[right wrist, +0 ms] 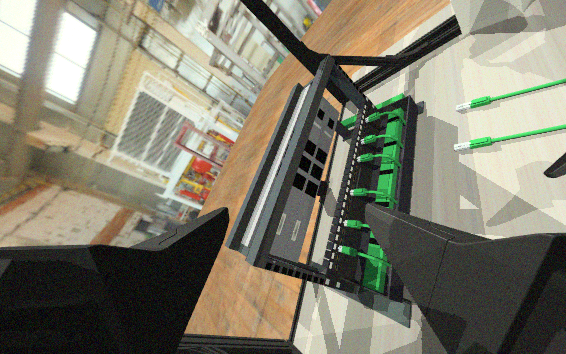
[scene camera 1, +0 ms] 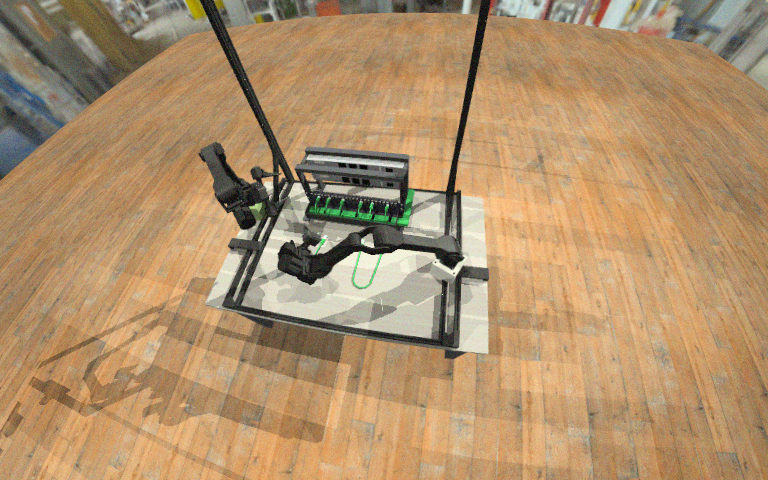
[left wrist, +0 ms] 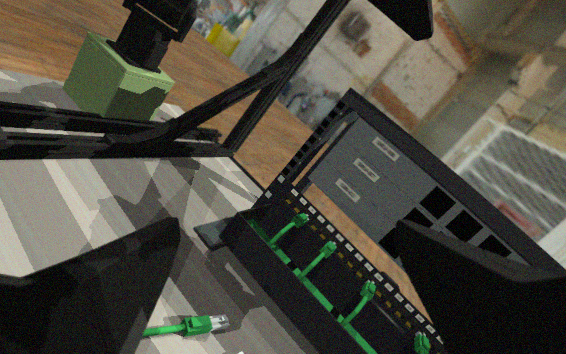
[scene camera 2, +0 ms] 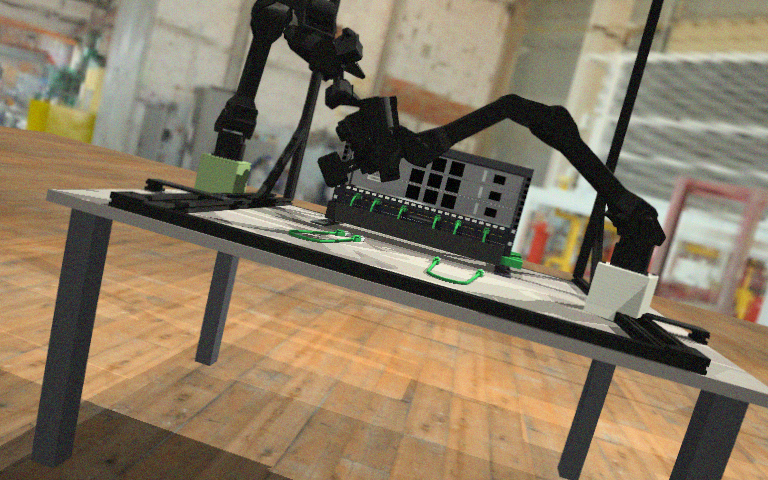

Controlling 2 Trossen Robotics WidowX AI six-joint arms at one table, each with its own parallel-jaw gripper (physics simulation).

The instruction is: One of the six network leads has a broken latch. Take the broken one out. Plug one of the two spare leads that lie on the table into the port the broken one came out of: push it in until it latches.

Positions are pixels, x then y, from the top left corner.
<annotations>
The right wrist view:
my right gripper: 296,211
rack top bar: 263,239
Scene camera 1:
my right gripper: 285,185
rack top bar: 328,170
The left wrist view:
my left gripper: 289,229
rack top bar: 496,221
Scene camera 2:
my left gripper: 354,156
my right gripper: 364,91
rack top bar: 450,154
</annotations>
